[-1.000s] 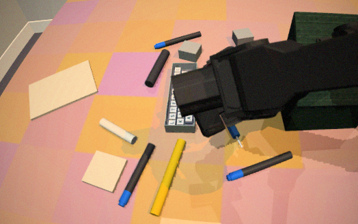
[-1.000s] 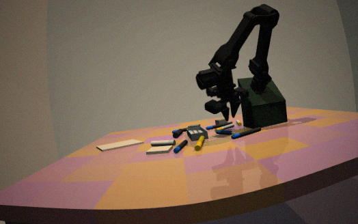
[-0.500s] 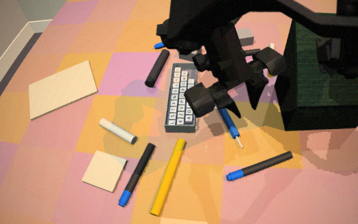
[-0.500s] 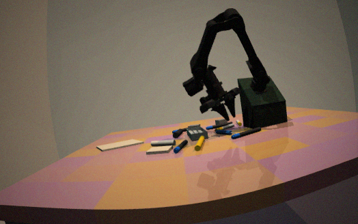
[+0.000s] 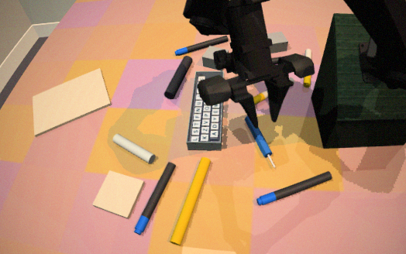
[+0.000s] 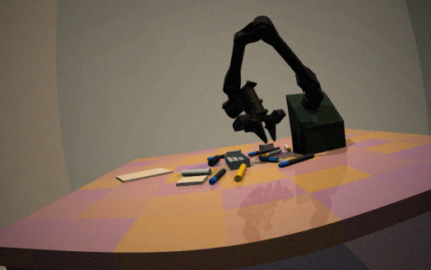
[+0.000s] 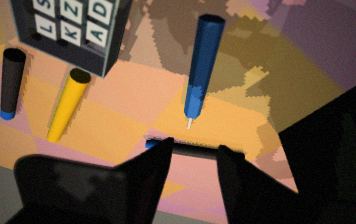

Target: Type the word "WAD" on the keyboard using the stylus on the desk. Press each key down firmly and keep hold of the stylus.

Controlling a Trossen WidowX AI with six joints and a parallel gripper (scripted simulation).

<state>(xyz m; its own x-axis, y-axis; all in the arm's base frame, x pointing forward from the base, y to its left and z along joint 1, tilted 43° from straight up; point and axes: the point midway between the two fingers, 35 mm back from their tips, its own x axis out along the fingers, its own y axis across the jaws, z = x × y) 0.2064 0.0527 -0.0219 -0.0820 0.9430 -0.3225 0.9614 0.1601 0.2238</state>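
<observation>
Now: gripper tip 20 mm to the right of the stylus and 60 mm above it. Also, from my gripper tip: yellow marker (140 mm ahead, 100 mm to the left, 60 mm below); then black cylinder (160 mm ahead, 190 mm to the right, 50 mm below); then white cylinder (250 mm ahead, 10 mm to the right, 60 mm below).
</observation>
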